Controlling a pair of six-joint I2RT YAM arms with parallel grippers.
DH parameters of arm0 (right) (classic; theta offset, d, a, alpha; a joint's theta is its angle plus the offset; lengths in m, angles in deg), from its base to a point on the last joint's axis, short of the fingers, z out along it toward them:
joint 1: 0 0.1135 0.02 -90
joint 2: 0 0 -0.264 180
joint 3: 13.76 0 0.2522 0
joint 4: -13.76 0 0.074 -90
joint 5: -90 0 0 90
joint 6: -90 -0.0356 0 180
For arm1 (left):
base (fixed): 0 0 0 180
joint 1: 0 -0.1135 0.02 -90
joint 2: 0 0 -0.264 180
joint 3: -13.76 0 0.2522 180
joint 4: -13.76 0 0.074 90
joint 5: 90 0 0 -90
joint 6: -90 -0.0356 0 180
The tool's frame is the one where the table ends.
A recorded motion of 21 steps. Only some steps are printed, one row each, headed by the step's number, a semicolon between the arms.
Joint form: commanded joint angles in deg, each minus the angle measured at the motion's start. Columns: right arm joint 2, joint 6, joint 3, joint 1, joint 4, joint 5; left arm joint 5, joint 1, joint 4, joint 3, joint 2, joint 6.
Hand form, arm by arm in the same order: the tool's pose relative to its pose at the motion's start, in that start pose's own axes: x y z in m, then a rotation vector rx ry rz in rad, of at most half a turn. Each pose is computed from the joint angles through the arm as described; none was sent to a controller.
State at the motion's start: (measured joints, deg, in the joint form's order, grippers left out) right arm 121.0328 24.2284 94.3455 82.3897 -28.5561 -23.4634; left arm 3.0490 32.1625 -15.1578 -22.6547 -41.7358 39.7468
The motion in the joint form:
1: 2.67 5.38 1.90 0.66 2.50 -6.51; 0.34 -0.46 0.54 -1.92 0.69 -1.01
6: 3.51 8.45 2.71 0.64 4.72 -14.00; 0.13 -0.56 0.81 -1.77 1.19 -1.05
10: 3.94 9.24 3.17 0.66 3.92 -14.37; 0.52 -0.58 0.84 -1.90 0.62 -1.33
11: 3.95 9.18 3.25 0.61 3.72 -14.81; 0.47 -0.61 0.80 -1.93 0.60 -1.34
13: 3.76 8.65 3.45 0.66 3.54 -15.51; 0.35 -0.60 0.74 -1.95 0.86 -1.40
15: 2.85 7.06 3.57 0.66 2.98 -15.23; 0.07 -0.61 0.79 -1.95 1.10 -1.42
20: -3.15 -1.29 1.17 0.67 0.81 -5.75; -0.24 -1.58 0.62 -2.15 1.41 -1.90
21: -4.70 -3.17 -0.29 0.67 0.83 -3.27; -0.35 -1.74 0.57 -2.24 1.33 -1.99
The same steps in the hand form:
1: -0.0077 0.0036 0.0101 0.1095 0.0206 -0.0886; -0.0103 -0.0076 -0.0064 0.0342 -0.0432 0.0164
6: -0.0111 -0.0015 0.0126 0.2393 0.0572 -0.1197; -0.0107 -0.0074 -0.0076 0.0371 -0.0549 0.0167
10: -0.0108 -0.0007 0.0142 0.2390 0.0721 -0.1403; -0.0108 -0.0076 -0.0062 0.0375 -0.0453 0.0212
11: -0.0105 -0.0013 0.0141 0.2451 0.0780 -0.1396; -0.0109 -0.0076 -0.0062 0.0362 -0.0458 0.0210
13: -0.0114 -0.0026 0.0120 0.2573 0.0794 -0.1287; -0.0111 -0.0078 -0.0070 0.0370 -0.0500 0.0223
15: -0.0128 -0.0062 0.0056 0.2572 0.0673 -0.0970; -0.0115 -0.0079 -0.0077 0.0363 -0.0571 0.0227
20: -0.0115 -0.0153 -0.0268 0.1192 -0.0401 0.0539; -0.0142 -0.0063 -0.0093 0.0247 -0.0746 0.0222
21: -0.0084 -0.0152 -0.0327 0.0795 -0.0609 0.0857; -0.0148 -0.0061 -0.0093 0.0209 -0.0768 0.0222

